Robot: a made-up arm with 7 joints. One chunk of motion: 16 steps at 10 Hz.
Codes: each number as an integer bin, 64 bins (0 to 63) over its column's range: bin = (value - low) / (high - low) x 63, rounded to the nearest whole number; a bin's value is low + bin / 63 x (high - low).
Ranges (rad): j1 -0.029..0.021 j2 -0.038..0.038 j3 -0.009..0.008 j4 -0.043..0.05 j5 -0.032..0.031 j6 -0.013..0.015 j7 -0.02..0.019
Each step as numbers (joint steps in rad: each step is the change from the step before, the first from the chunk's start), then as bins.
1 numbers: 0.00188 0.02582 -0.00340 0.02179 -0.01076 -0.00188 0.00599
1 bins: 39 53 21 44 21 25 42
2 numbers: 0.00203 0.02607 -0.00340 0.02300 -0.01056 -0.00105 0.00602
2 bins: 39 53 21 45 21 27 42
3 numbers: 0.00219 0.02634 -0.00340 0.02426 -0.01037 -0.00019 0.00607
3 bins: 39 53 21 46 22 29 42
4 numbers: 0.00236 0.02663 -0.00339 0.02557 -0.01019 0.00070 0.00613
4 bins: 40 54 21 46 22 31 42
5 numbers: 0.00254 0.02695 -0.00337 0.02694 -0.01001 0.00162 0.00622
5 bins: 40 54 21 47 22 33 42
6 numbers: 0.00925 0.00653 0.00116 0.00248 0.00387 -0.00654 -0.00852
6 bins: 48 37 38 31 36 15 19
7 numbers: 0.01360 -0.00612 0.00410 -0.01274 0.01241 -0.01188 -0.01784
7 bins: 54 26 49 20 44 3 3
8 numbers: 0.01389 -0.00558 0.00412 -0.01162 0.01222 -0.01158 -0.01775
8 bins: 54 27 49 21 44 3 4
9 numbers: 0.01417 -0.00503 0.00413 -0.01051 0.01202 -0.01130 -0.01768
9 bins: 54 27 49 22 44 4 4
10 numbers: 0.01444 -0.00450 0.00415 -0.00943 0.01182 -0.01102 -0.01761
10 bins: 55 28 49 23 44 4 4
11 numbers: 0.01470 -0.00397 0.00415 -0.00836 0.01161 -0.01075 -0.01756
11 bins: 55 28 49 23 44 5 4
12 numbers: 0.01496 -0.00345 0.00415 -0.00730 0.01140 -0.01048 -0.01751
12 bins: 55 29 49 24 43 6 4
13 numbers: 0.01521 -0.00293 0.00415 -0.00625 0.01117 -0.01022 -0.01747
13 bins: 56 29 49 25 43 6 4
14 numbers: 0.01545 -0.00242 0.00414 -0.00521 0.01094 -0.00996 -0.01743
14 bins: 56 29 49 26 43 7 4
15 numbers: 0.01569 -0.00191 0.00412 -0.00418 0.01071 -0.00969 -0.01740
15 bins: 56 30 49 26 43 7 4
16 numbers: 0.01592 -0.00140 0.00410 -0.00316 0.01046 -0.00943 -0.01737
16 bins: 57 30 49 27 42 8 4
